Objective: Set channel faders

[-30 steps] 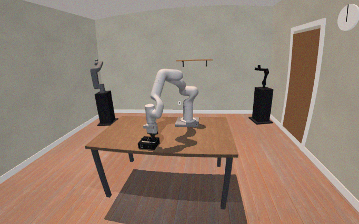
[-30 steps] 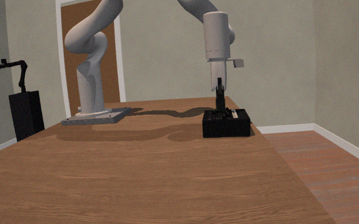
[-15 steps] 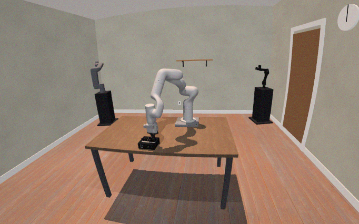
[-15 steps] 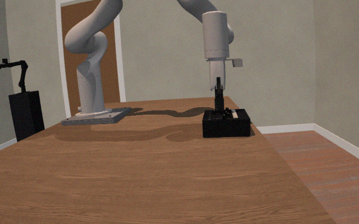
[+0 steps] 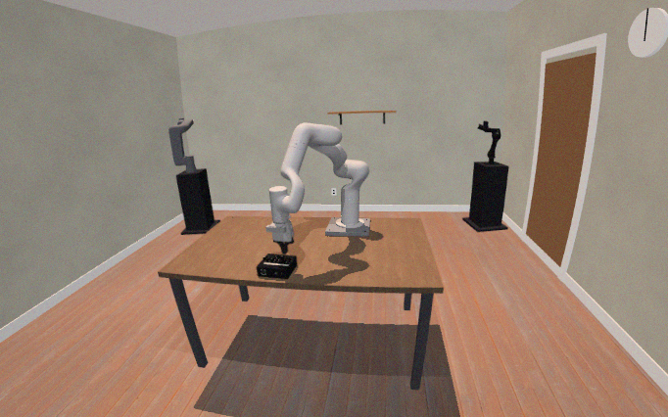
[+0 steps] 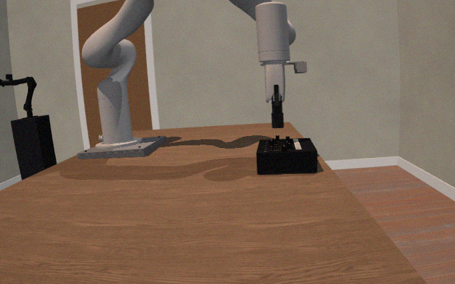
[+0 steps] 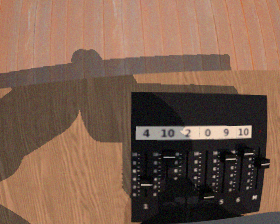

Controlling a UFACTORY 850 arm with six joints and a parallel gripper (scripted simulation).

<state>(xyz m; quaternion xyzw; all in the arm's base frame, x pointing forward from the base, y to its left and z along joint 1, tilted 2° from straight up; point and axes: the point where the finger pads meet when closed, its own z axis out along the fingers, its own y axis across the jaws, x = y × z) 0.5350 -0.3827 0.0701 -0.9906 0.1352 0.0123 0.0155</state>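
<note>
The master fader is 110 mm to the right of my hand, 50 mm below it and 20 mm behind it.
</note>
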